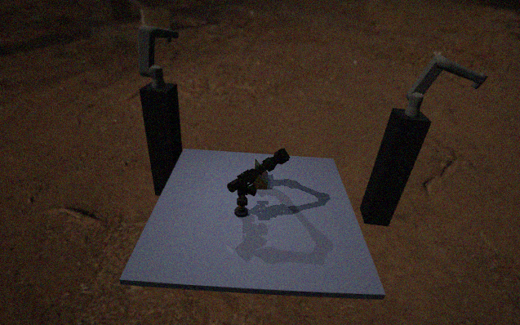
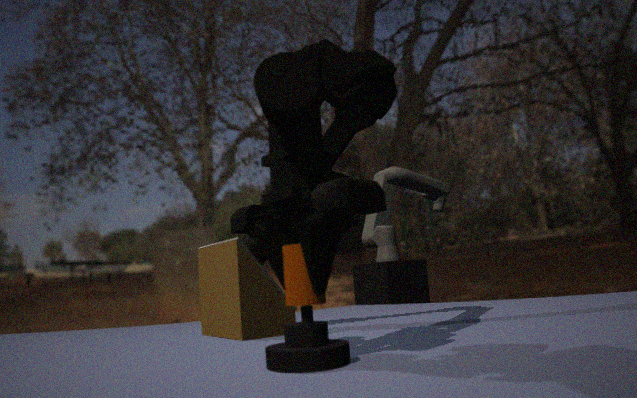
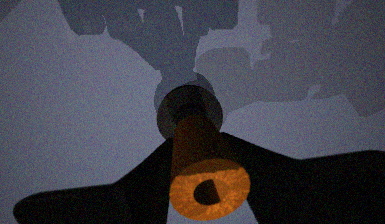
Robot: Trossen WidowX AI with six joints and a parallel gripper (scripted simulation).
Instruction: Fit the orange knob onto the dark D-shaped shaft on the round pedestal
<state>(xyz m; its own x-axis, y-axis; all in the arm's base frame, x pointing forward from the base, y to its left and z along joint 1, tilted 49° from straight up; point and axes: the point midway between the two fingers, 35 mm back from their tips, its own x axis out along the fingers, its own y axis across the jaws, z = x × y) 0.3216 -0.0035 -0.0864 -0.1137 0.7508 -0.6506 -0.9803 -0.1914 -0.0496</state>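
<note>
Now: the orange knob 2 cm above my gripper tip. From my gripper tip the other things lie so: pedestal: 4 cm below.
</note>
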